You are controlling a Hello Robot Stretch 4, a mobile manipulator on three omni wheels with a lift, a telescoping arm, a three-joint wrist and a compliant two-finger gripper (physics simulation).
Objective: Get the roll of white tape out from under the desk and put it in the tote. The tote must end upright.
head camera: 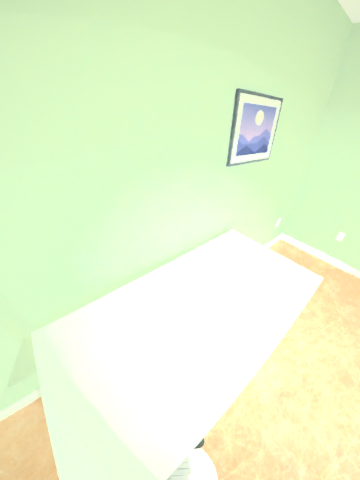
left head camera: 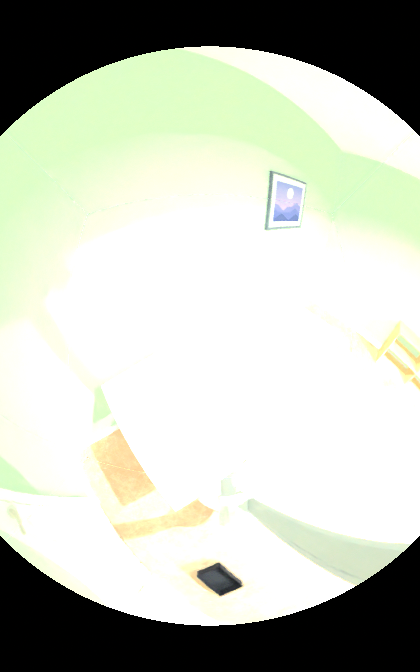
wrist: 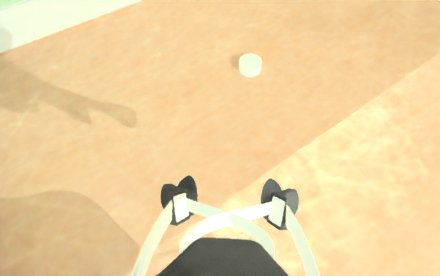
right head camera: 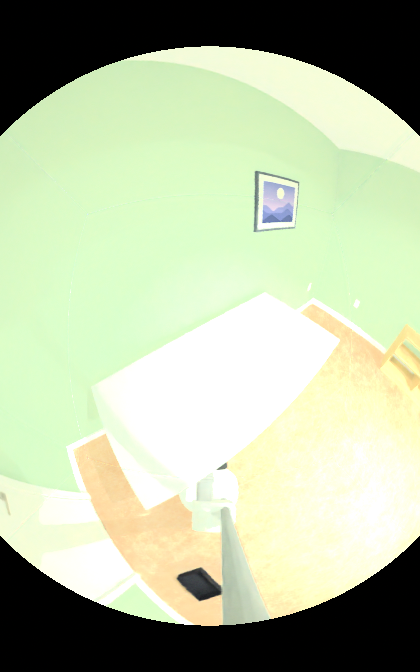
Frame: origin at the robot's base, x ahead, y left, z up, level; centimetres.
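Where they show: gripper, fingertip midpoint: (wrist: pixel 229 193).
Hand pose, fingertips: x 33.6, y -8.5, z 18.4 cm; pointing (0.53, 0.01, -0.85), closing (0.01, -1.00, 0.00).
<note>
Each offset is from my fingertips to the top centre of the thing. Level surfaces: height alone.
The roll of white tape @[dx +37.6, dy -3.3, dz -18.7 cm] (wrist: pixel 250 65) lies flat on the floor in the wrist view, above and a little right of the view's middle. My gripper (wrist: pixel 229 193) is open and empty over the floor, with the tape beyond its fingertips. The white desk @[dz +50.9 cm] (head camera: pixel 200 320) (right head camera: pixel 215 380) stands against the green wall and hides the floor under it and the gripper from the head views. The black tote @[dx -125.4, dy +13.6, dz -11.1 cm] (left head camera: pixel 219 579) (right head camera: pixel 199 584) stands upright on the floor behind my base.
A white baseboard (wrist: pixel 60 20) crosses the wrist view's upper left corner. A wooden shelf rack (right head camera: pixel 395 347) stands at the far right. A framed picture (head camera: pixel 255 127) hangs on the wall above the desk. The desk's front edge is close to my base.
</note>
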